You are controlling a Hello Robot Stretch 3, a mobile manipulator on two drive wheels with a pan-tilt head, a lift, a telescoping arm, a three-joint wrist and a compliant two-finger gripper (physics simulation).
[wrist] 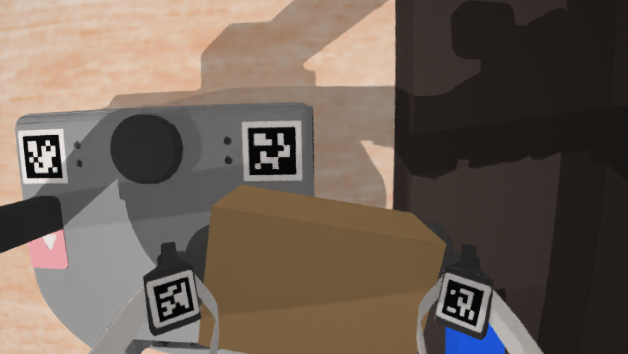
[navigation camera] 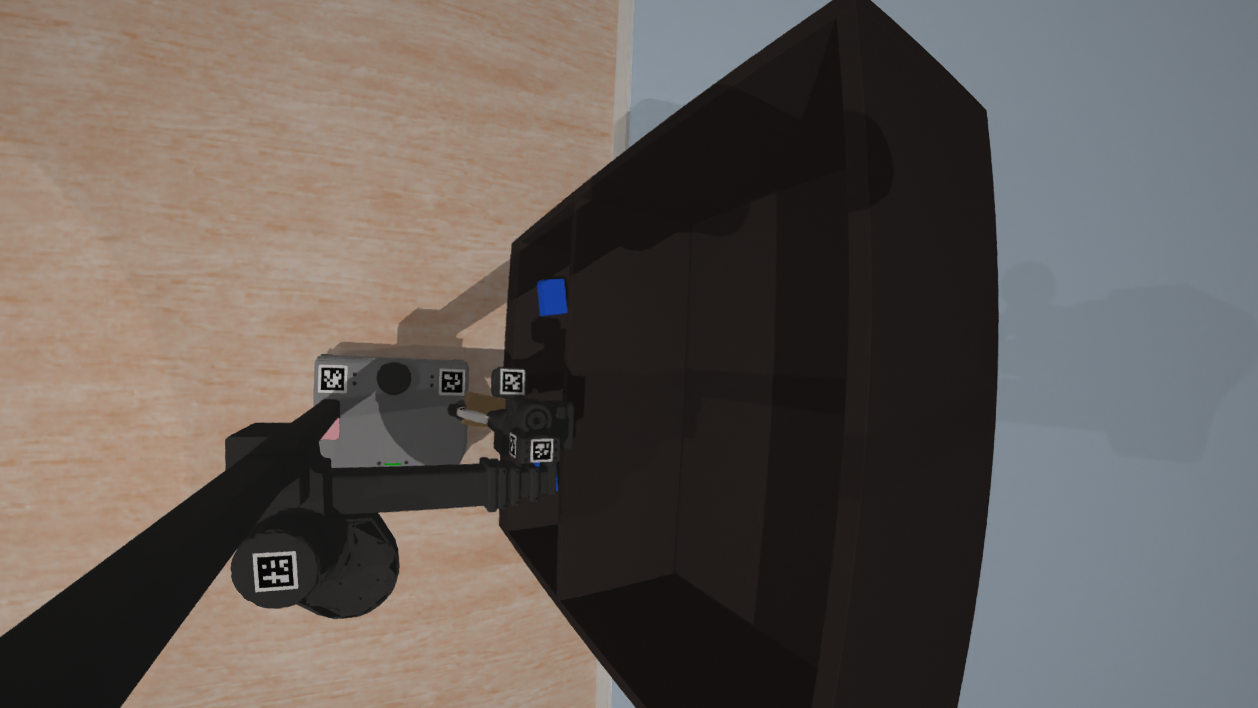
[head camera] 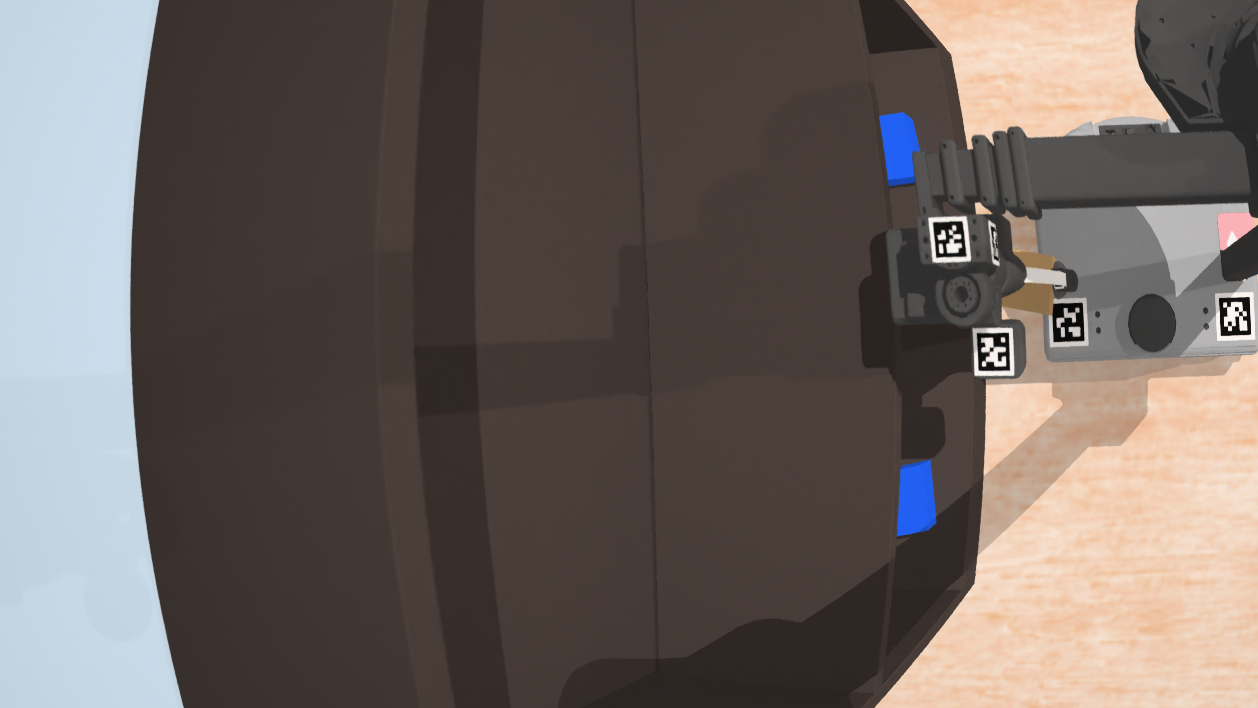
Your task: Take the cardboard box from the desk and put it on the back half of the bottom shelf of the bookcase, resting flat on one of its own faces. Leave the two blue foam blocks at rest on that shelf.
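Frame: origin at the robot's base, x ahead, y left, z up, level; metres.
Seen in the pictures: gripper, between the fingertips: (wrist: 318, 251) (navigation camera: 485, 409); robot's base, origin of its link: (wrist: 200, 145) (navigation camera: 393, 376) (head camera: 1148, 320).
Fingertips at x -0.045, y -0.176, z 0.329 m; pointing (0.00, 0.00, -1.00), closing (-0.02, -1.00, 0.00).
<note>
Offsets run from my fingertips to a thing's top centre.
My gripper (wrist: 318, 251) is shut on the cardboard box {dx -0.002, dy +0.000, dz +0.049 m} (head camera: 1028, 299) (navigation camera: 485, 402) (wrist: 320, 285), with a fingertip on each side. The box is held above the floor, between the base and the front of the bookcase (head camera: 563, 176) (navigation camera: 924, 352) (wrist: 480, 225). It looks slightly tilted in the wrist view. One blue foam block {dx +0.267, dy -0.204, dz -0.183 m} (head camera: 915, 498) (navigation camera: 551, 297) rests on the bottom shelf. The other blue block {dx -0.195, dy -0.198, dz -0.183 m} (head camera: 898, 147) (wrist: 472, 344) rests there near the arm; it is partly hidden by the arm in the head view and by a finger in the wrist view. The desk does not show.
The robot base (head camera: 1109, 237) (navigation camera: 422, 413) (wrist: 100, 210) stands on the wooden floor in front of the bookcase. The arm (head camera: 1135, 167) (navigation camera: 404, 488) reaches toward the shelf opening. The wrist hangs over the front of the bottom shelf. A pale blue wall (navigation camera: 1126, 176) stands behind the bookcase.
</note>
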